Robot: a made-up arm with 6 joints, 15 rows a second.
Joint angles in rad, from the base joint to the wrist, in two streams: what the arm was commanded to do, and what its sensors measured. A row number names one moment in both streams.
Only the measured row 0 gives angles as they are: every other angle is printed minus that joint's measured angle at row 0.
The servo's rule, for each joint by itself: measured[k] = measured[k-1] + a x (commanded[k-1-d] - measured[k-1]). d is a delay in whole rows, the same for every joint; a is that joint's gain. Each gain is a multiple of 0.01, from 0.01 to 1. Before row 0 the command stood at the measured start. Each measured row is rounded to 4 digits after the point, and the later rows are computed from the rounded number. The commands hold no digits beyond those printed.
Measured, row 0:
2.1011, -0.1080, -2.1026, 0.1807, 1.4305, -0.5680
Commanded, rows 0 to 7:
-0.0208, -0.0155, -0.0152, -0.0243, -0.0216, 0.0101
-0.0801, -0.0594, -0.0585, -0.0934, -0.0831, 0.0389
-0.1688, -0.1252, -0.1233, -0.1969, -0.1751, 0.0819
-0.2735, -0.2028, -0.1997, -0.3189, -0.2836, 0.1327
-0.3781, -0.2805, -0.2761, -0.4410, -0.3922, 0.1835
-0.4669, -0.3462, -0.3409, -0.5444, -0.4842, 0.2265
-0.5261, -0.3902, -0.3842, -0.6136, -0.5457, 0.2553
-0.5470, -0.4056, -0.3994, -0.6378, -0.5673, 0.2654
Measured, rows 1 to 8:
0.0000, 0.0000, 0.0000, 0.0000, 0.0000, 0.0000
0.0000, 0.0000, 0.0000, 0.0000, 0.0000, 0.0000
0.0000, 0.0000, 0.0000, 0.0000, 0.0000, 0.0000
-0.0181, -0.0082, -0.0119, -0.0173, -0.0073, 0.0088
-0.0720, -0.0353, -0.0482, -0.0713, -0.0331, 0.0350
-0.1562, -0.0829, -0.1068, -0.1605, -0.0814, 0.0758
-0.2583, -0.1464, -0.1793, -0.2730, -0.1501, 0.1253
-0.3625, -0.2175, -0.2548, -0.3923, -0.2324, 0.1759
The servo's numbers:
d 3
a 0.87 0.53 0.78 0.71 0.34 0.87

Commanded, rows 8 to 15:
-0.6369, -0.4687, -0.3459, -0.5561, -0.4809, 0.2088
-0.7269, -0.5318, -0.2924, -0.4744, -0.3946, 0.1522
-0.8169, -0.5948, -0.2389, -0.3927, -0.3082, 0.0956
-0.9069, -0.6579, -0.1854, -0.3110, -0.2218, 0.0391
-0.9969, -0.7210, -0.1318, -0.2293, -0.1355, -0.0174
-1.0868, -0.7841, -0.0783, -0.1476, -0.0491, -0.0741
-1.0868, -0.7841, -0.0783, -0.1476, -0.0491, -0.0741
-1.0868, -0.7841, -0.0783, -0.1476, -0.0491, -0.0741
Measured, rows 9 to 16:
-0.4533, -0.2857, -0.3220, -0.5003, -0.3180, 0.2199
-0.5166, -0.3411, -0.3705, -0.5807, -0.3954, 0.2507
-0.5430, -0.3753, -0.3930, -0.6212, -0.4538, 0.2635
-0.6247, -0.4248, -0.3563, -0.5750, -0.4630, 0.2159
-0.7136, -0.4815, -0.3065, -0.5036, -0.4397, 0.1605
-0.8035, -0.5415, -0.2538, -0.4249, -0.3950, 0.1040
-0.8935, -0.6032, -0.2004, -0.3440, -0.3361, 0.0475
-0.9835, -0.6656, -0.1469, -0.2626, -0.2679, -0.0090

